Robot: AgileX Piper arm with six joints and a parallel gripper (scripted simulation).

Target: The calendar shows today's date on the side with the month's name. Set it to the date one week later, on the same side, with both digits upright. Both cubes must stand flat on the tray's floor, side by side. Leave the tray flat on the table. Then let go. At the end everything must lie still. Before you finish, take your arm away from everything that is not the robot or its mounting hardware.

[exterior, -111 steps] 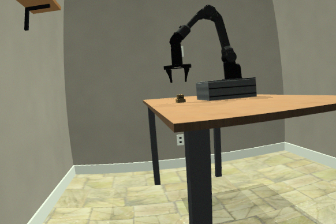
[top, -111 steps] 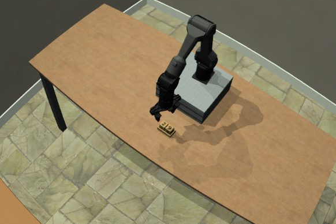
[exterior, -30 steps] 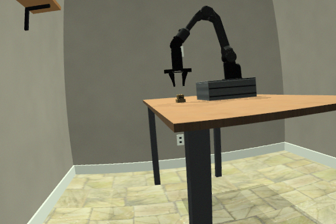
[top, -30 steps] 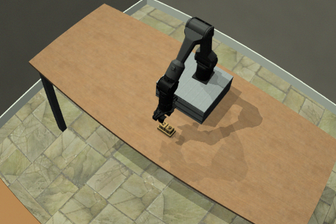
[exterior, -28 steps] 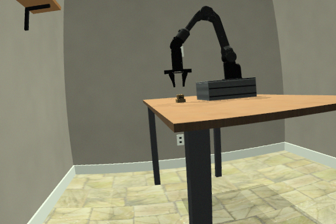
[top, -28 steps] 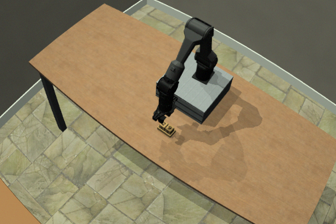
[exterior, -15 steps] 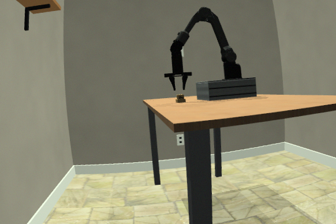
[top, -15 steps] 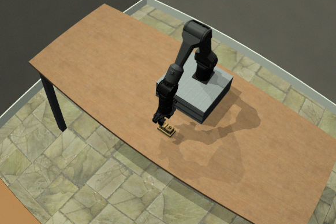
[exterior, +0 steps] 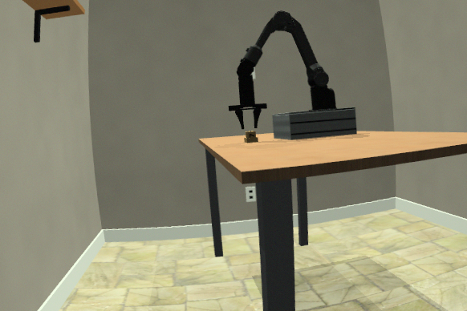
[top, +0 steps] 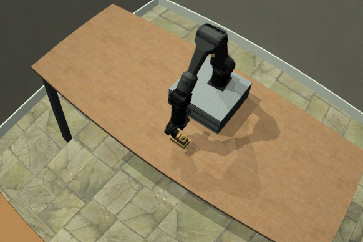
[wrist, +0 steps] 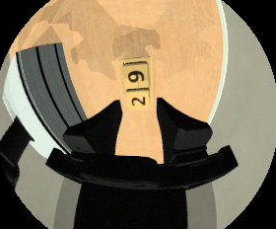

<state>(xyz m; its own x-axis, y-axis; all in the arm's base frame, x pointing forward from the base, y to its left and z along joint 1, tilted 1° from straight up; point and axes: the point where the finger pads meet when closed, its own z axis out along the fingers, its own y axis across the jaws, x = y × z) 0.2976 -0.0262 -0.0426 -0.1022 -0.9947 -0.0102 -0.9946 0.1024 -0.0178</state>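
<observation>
Now: hand 30 mm above the wooden cube. Round my hand: tan calendar tray 20 mm to the left, 50 mm below; then digit cube 30 mm to the left, 30 mm below.
</observation>
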